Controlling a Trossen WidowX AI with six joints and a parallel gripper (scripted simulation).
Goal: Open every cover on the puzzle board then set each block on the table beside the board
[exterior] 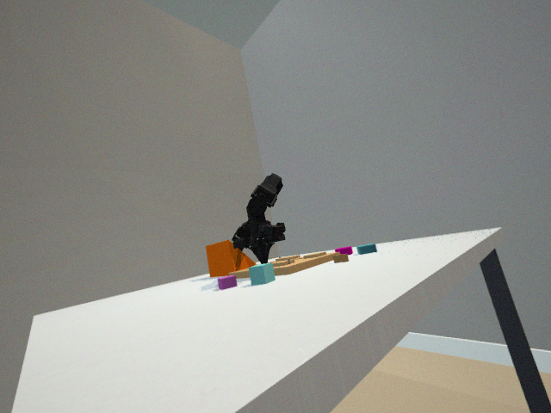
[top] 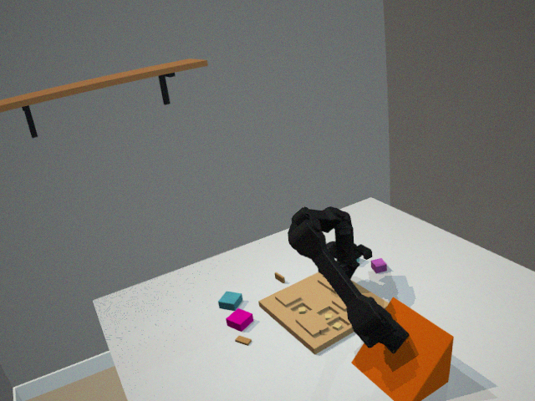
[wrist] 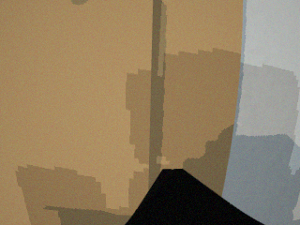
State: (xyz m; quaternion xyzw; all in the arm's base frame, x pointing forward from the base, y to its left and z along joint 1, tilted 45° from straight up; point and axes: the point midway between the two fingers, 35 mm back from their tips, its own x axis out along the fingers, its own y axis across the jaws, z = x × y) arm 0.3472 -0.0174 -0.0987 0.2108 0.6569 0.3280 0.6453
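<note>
Now: gripper tip 120 mm to the right of the tan puzzle board, 50 mm past it and 10 mm above it. Also, from my gripper tip: teal cube (130 mm ahead, 100 mm to the right, 10 mm below); then purple block (160 mm to the right, 40 mm ahead, 10 mm below); then magenta block (370 mm to the left, 40 mm ahead, 10 mm below).
</note>
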